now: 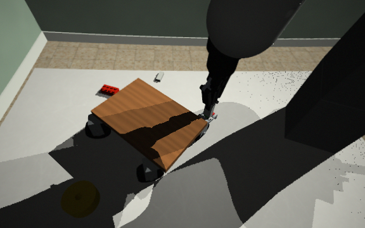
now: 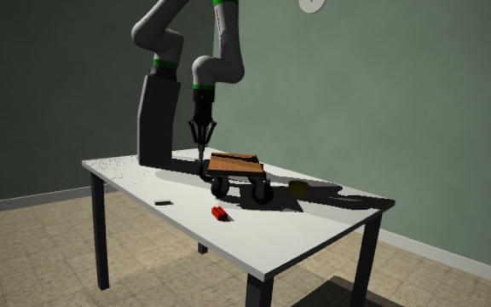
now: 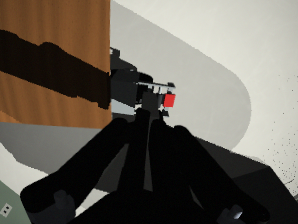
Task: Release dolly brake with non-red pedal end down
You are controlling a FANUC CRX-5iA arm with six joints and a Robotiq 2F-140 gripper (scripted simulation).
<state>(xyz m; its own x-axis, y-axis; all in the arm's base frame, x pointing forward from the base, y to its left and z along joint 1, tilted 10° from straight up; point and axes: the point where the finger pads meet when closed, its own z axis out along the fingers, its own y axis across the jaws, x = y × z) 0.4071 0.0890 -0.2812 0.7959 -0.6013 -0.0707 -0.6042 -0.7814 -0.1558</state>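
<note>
My hand is 10 mm past the brake pedal, 10 mm to the left of it and 50 mm above it. Round my hand: yellow disc 330 mm ahead, 290 mm to the left, 110 mm below; then red brick 390 mm ahead, 130 mm to the right, 120 mm below; then white block 210 mm ahead, 260 mm to the right, 130 mm below.
</note>
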